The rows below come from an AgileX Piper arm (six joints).
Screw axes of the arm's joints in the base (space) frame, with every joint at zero. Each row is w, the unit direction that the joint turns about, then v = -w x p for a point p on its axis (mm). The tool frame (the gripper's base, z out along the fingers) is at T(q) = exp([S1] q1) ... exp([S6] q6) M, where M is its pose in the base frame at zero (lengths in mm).
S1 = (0, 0, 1, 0, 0, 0)
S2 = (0, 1, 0, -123, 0, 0)
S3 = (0, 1, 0, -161.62, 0, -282.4)
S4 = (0.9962, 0, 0.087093, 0, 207.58, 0)
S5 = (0, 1, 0, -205.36, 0, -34.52)
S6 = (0.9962, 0, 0.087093, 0, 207.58, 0)
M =
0.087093 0 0.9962 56.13
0 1 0 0
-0.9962 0 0.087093 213.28
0 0 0 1
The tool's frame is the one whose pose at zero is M.
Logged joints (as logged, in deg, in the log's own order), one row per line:
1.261, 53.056, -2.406, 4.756, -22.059, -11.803
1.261, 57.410, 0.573, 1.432, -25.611, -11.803
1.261, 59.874, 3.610, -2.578, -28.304, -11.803
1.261, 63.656, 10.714, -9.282, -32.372, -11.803
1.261, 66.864, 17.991, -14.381, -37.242, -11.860
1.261, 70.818, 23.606, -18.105, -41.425, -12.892
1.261, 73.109, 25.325, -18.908, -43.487, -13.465
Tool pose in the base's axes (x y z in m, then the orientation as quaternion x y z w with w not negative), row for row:
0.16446, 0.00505, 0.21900, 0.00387, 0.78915, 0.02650, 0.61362
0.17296, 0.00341, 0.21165, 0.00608, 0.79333, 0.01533, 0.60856
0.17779, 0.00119, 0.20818, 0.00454, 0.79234, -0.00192, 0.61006
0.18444, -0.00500, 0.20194, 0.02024, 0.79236, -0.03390, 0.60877
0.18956, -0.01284, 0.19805, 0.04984, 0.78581, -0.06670, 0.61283
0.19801, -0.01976, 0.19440, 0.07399, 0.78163, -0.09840, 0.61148
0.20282, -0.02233, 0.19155, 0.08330, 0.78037, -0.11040, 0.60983
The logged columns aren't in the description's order. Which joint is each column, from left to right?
Columns, left to right: q1, q2, q4, q6, q5, q3.
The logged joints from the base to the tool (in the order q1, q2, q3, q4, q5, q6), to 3 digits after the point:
1.261, 53.056, -11.803, -2.406, -22.059, 4.756
1.261, 57.410, -11.803, 0.573, -25.611, 1.432
1.261, 59.874, -11.803, 3.610, -28.304, -2.578
1.261, 63.656, -11.803, 10.714, -32.372, -9.282
1.261, 66.864, -11.860, 17.991, -37.242, -14.381
1.261, 70.818, -12.892, 23.606, -41.425, -18.105
1.261, 73.109, -13.465, 25.325, -43.487, -18.908

